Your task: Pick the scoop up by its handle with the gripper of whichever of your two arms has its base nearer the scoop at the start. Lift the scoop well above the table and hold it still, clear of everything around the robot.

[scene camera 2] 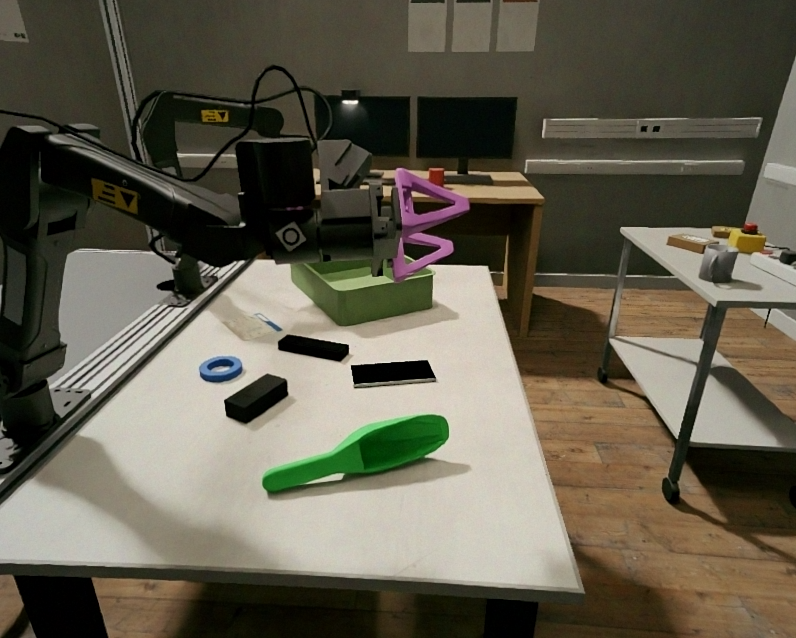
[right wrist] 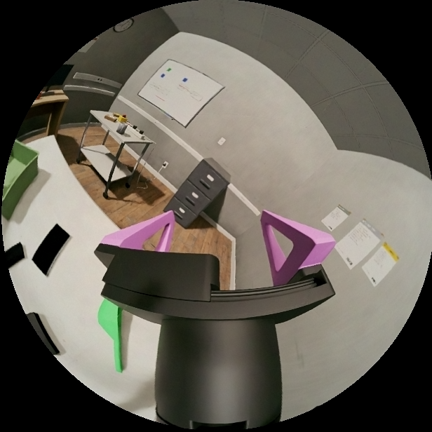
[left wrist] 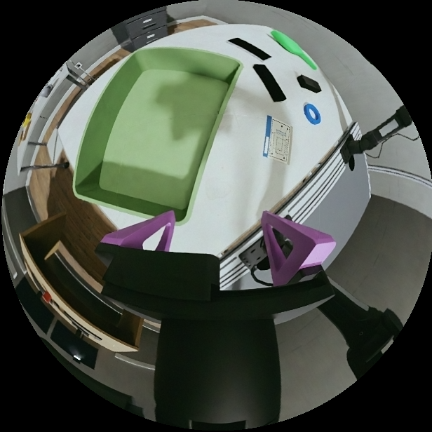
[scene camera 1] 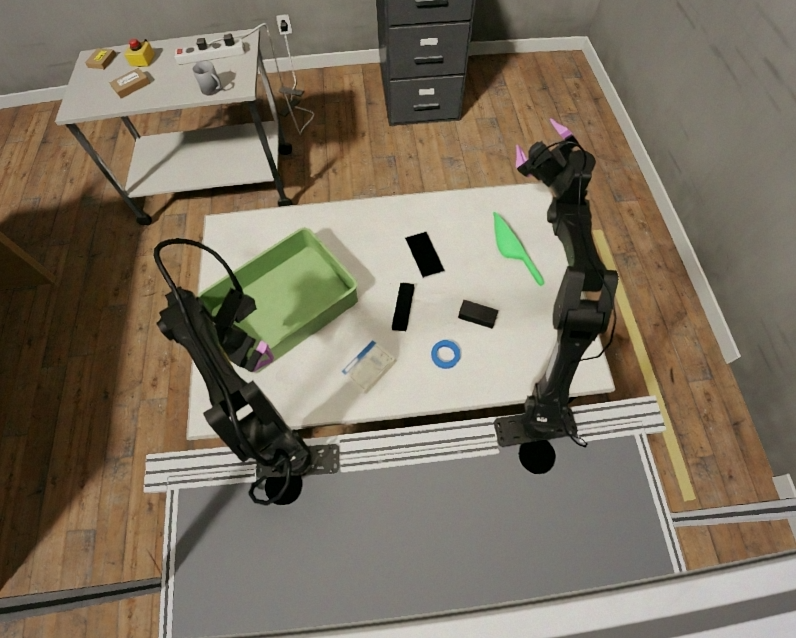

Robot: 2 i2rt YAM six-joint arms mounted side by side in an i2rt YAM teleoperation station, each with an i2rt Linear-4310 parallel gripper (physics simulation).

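Places are measured from the left arm's base along level axes (x down, y left, z ahead), in metres.
Pixels of known places: left gripper, fingertip midpoint: [scene camera 1: 257,350]; right gripper, fingertip midpoint: [scene camera 2: 460,227] [scene camera 1: 534,132]; left arm's base at its link origin: [scene camera 2: 190,293] [scene camera 1: 298,461]; right arm's base at its link origin: [scene camera 2: 32,428] [scene camera 1: 535,427].
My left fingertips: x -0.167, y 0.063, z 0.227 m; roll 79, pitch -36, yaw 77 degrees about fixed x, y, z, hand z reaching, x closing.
Observation:
Ahead of a thing's pixels: the offset from my left fingertips to its top centre. "spot": to the spot under its first point.
A green scoop @(dx +0.093, dy -0.672, dz +0.314 m) [scene camera 1: 508,243] [scene camera 2: 398,443] [left wrist: 293,47] [right wrist: 111,320] lies on the white table, its handle toward the robot's side. In scene camera 1 it is just left of the right arm. My right gripper [scene camera 1: 541,140] [scene camera 2: 458,227] [right wrist: 217,215] is open and empty. It is raised high, beyond the scoop and past the table's far edge in scene camera 1, pointing away from the robot's base. My left gripper [left wrist: 217,214] is open and empty above the near-left part of the table by the green bin, far from the scoop; its fingers partly hide each other in scene camera 1.
A green bin @(dx +0.075, dy -0.016, dz +0.198 m) [scene camera 1: 350,284] [scene camera 2: 385,302] stands at the table's left in scene camera 1. A black block @(dx +0.132, dy -0.547, dz +0.125 m) [scene camera 1: 477,313] [scene camera 2: 256,398], a blue ring @(dx +0.149, dy -0.447, dz +0.019 m) [scene camera 1: 435,354], a black bar @(dx +0.143, dy -0.347, dz +0.167 m) [scene camera 1: 402,306], a flat black rectangle @(spot: dx +0.155, dy -0.419, dz +0.337 m) [scene camera 1: 423,253] and a clear-and-blue flat item @(dx +0.162, dy -0.247, dz +0.003 m) [scene camera 1: 372,366] lie between bin and scoop.

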